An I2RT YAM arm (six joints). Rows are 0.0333 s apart.
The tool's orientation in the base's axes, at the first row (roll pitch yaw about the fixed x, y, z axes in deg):
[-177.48 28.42 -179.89]
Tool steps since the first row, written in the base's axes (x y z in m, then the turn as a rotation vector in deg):
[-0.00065 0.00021 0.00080 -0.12 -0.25 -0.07]
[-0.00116 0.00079 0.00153 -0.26 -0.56 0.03]
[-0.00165 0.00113 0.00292 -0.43 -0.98 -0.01]
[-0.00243 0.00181 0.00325 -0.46 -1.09 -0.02]
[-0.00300 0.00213 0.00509 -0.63 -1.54 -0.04]
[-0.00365 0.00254 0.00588 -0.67 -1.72 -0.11]
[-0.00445 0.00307 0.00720 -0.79 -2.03 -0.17]
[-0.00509 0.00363 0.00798 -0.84 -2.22 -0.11]
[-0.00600 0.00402 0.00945 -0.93 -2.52 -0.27]
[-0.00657 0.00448 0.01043 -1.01 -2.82 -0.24]
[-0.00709 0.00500 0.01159 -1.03 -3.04 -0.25]
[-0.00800 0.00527 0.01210 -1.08 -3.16 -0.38]
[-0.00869 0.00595 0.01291 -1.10 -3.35 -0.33]
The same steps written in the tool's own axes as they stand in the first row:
[0.00019 0.00017 -0.00102 0.14 -0.25 0.02]
[0.00029 0.00071 -0.00193 0.22 -0.57 -0.13]
[0.00006 0.00098 -0.00340 0.38 -0.99 -0.15]
[0.00059 0.00164 -0.00409 0.42 -1.10 -0.15]
[0.00021 0.00187 -0.00599 0.58 -1.55 -0.20]
[0.00041 0.00224 -0.00701 0.64 -1.73 -0.15]
[0.00048 0.00270 -0.00857 0.78 -2.04 -0.14]
[0.00067 0.00322 -0.00959 0.79 -2.23 -0.21]
[0.00077 0.00354 -0.01133 0.95 -2.52 -0.10]
[0.00081 0.00395 -0.01248 1.01 -2.83 -0.15]
[0.00071 0.00441 -0.01377 1.03 -3.05 -0.14]
[0.00127 0.00465 -0.01466 1.14 -3.16 -0.04]
[0.00149 0.00528 -0.01573 1.13 -3.36 -0.09]

